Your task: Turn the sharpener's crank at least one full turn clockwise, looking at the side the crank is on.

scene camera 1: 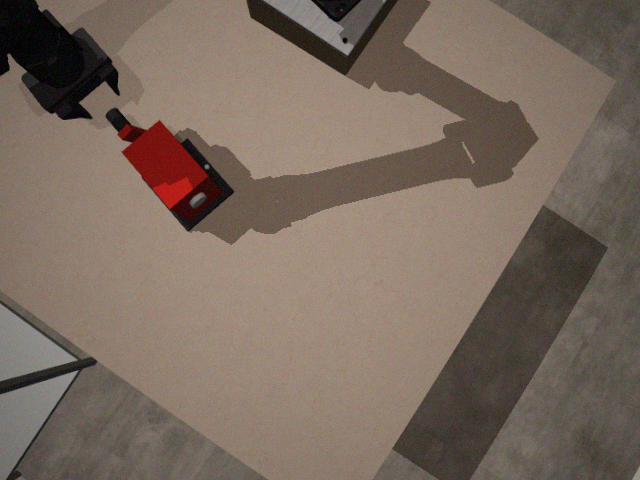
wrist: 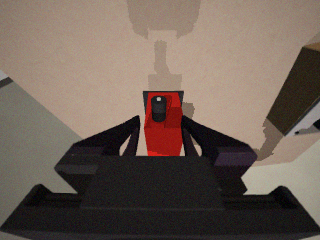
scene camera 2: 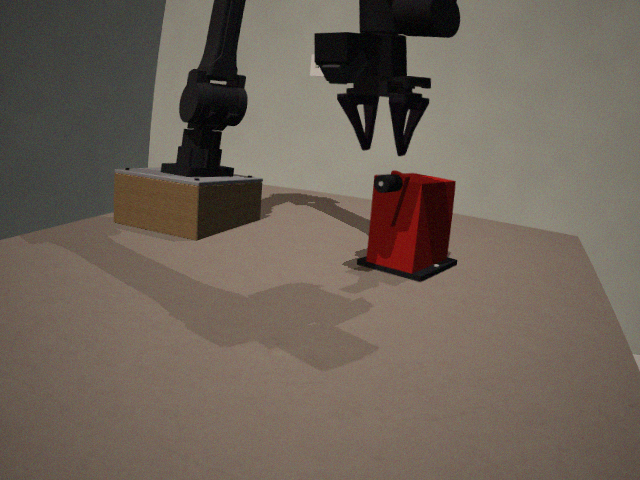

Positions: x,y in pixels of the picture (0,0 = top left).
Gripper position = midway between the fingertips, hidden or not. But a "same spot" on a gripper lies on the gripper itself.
my gripper: scene camera 1 103,104; wrist; scene camera 2
same spot on red sharpener: [wrist: 168,142] = [scene camera 1: 162,153]
same spot on my gripper: [wrist: 128,182] = [scene camera 2: 376,86]
